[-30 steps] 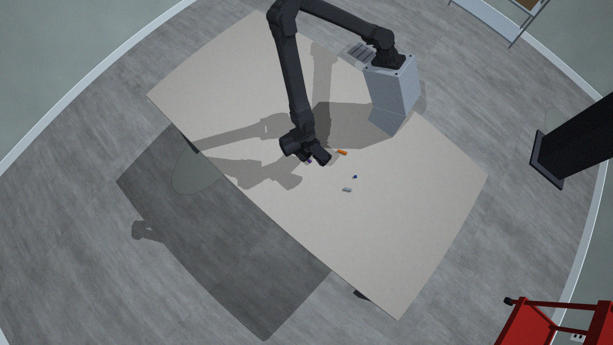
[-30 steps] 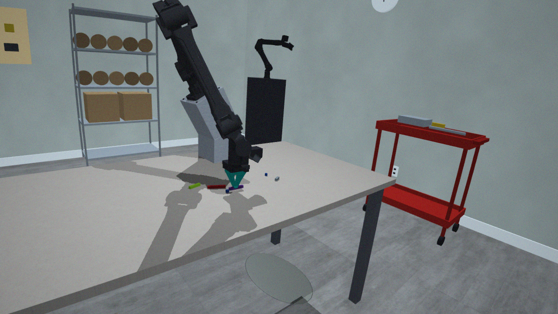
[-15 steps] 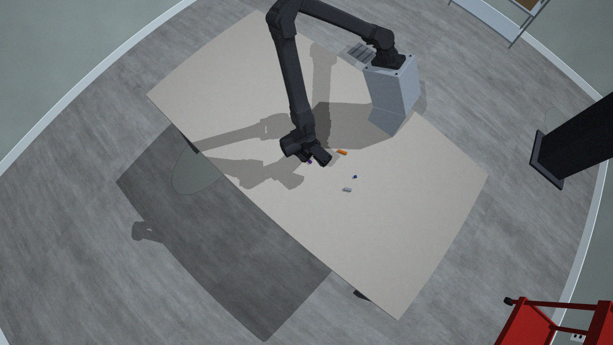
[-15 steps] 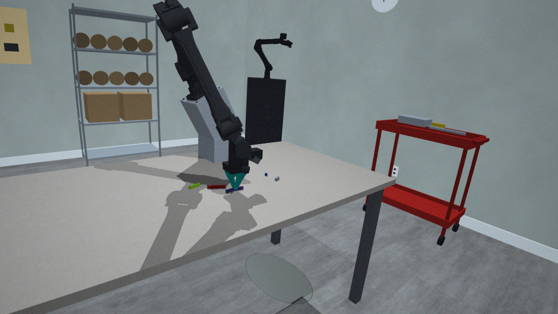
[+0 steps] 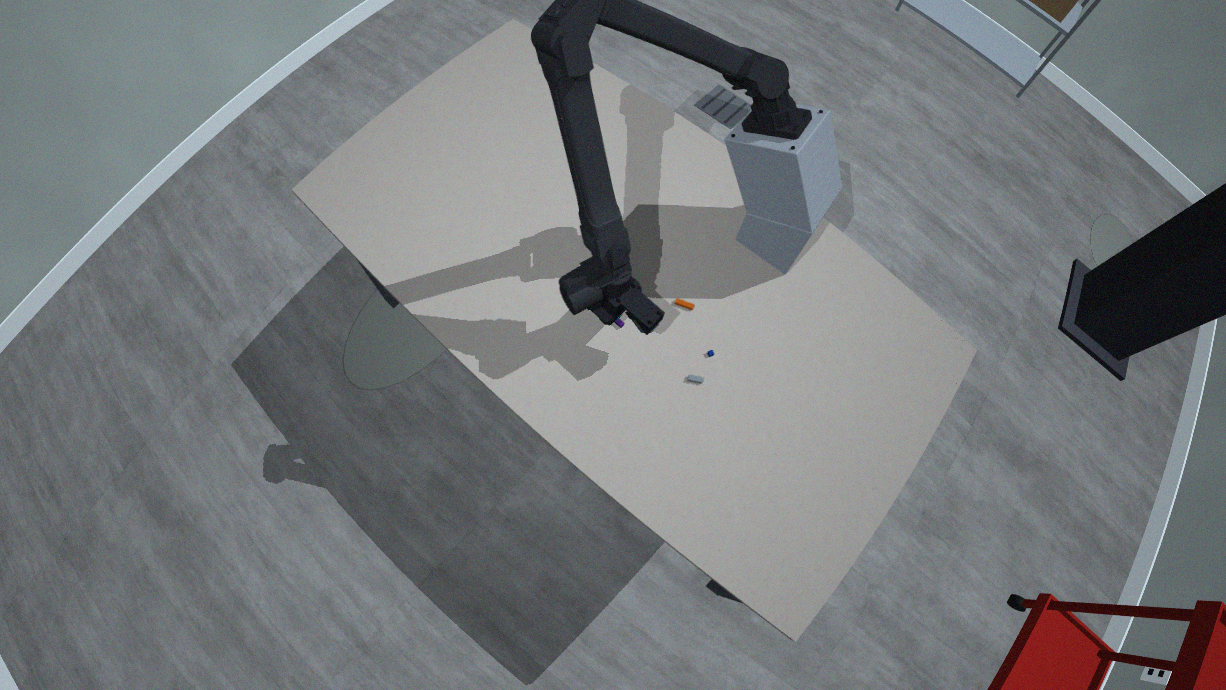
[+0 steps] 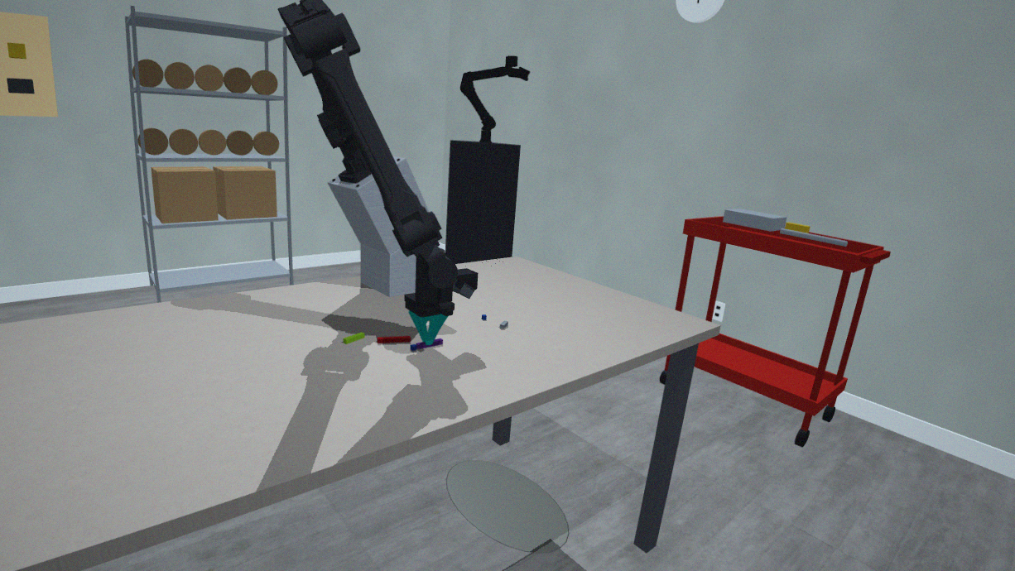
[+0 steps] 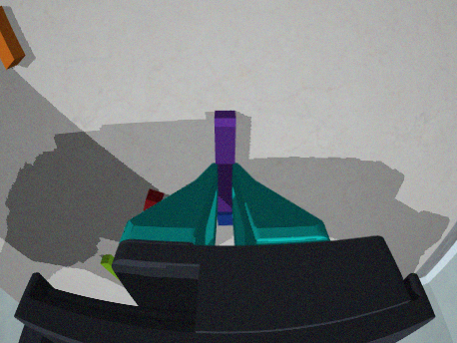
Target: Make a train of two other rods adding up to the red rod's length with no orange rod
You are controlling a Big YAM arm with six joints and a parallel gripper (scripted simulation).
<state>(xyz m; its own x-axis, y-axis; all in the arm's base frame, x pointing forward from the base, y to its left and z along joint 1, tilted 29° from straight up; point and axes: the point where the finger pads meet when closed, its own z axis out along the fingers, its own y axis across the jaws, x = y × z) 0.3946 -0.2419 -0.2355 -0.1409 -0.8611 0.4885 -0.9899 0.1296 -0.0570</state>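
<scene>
My gripper is now 1 cm above the purple rod. Round my hand: red rod 6 cm behind, 4 cm to the right, 1 cm below; lime rod 12 cm behind, 11 cm to the right, 1 cm below; orange rod 11 cm behind, 11 cm to the left, 1 cm below.
</scene>
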